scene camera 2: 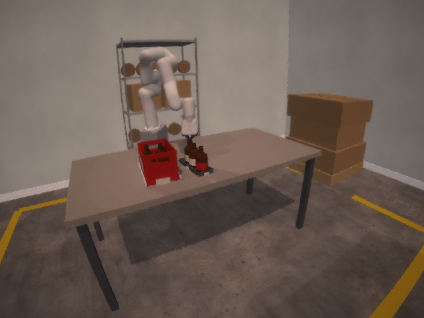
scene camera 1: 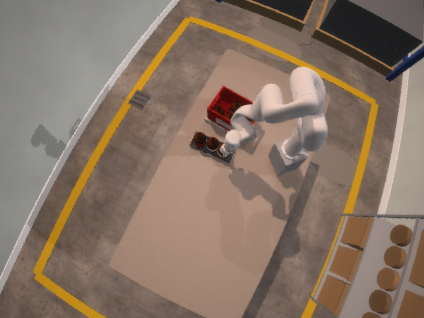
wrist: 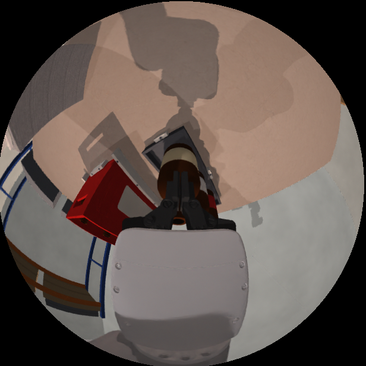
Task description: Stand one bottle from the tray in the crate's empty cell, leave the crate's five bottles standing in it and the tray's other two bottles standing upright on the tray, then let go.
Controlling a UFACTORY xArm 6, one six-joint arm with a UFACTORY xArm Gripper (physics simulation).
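Frame: origin at the arm's base, x ahead, y left, z up, level; millimetres.
Where they show: gripper, fingertip midpoint: (scene camera 2: 190,144); arm's base at its link origin: (scene camera 2: 152,127) (scene camera 1: 291,149).
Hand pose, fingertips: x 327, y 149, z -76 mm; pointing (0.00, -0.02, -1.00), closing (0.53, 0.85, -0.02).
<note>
Each offset is from my fingertips to the centre of the thing. Level surfaces: height alone.
The red crate {dx +68, dy -259, dz -31 mm} (scene camera 1: 213,116) (scene camera 2: 160,173) (wrist: 100,195) stands on the table with brown bottles inside; its cells are partly hidden. Beside it, the dark tray (scene camera 1: 229,159) (scene camera 2: 204,172) (wrist: 157,150) holds three upright brown bottles: a red-labelled one {dx +194, dy -24, dz -36 mm} (scene camera 1: 200,139) (scene camera 2: 201,165) at one end, a middle one {dx +108, dy -27, dz -36 mm} (scene camera 1: 212,144), and a cream-labelled one {dx +31, dy -20, dz -36 mm} (scene camera 2: 186,154) (wrist: 179,156) at the end under the arm. My gripper (scene camera 2: 190,138) (wrist: 179,179) is shut at the cream-labelled bottle's neck. Its fingers meet, with no neck seen between them; they cover much of the neck in the wrist view.
The crate stands close along one side of the tray. The table {dz -119 mm} (scene camera 1: 165,210) (scene camera 2: 255,145) extends beyond the tray on the side away from the crate. A shelf rack (scene camera 2: 197,90) stands behind the arm, and stacked cardboard boxes (scene camera 2: 327,120) stand past the table.
</note>
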